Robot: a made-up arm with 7 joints. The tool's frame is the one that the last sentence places.
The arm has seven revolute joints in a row. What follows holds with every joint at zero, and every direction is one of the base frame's.
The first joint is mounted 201 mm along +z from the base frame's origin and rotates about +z.
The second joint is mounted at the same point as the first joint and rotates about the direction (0, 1, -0.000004).
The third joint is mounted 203 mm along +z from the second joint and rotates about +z.
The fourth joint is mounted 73 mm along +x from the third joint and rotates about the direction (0, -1, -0.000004).
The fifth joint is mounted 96 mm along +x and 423 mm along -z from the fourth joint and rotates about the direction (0, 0.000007, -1).
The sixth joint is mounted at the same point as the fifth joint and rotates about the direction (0, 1, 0.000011).
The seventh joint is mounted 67 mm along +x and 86 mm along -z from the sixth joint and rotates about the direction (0, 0.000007, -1).
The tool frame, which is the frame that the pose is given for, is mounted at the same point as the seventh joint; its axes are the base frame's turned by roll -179.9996, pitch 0 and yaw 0 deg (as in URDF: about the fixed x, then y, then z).
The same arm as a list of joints. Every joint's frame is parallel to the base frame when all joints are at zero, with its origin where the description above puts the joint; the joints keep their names.
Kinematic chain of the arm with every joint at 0, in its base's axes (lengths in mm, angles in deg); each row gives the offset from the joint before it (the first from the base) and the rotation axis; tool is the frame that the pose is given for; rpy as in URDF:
joint 1: xyz 0.0 0.0 201.0 axis +z
joint 2: xyz 0.0 0.0 0.0 axis +y
joint 3: xyz 0.0 0.0 203.0 axis +z
joint 4: xyz 73.0 0.0 0.0 axis -y
joint 5: xyz 96.0 0.0 -423.0 axis -z
joint 6: xyz 0.0 0.0 0.0 axis +y
joint 7: xyz 67.0 0.0 -86.0 axis -z
tool: xyz 0.0 0.0 0.0 rpy -180.00 0.00 0.00

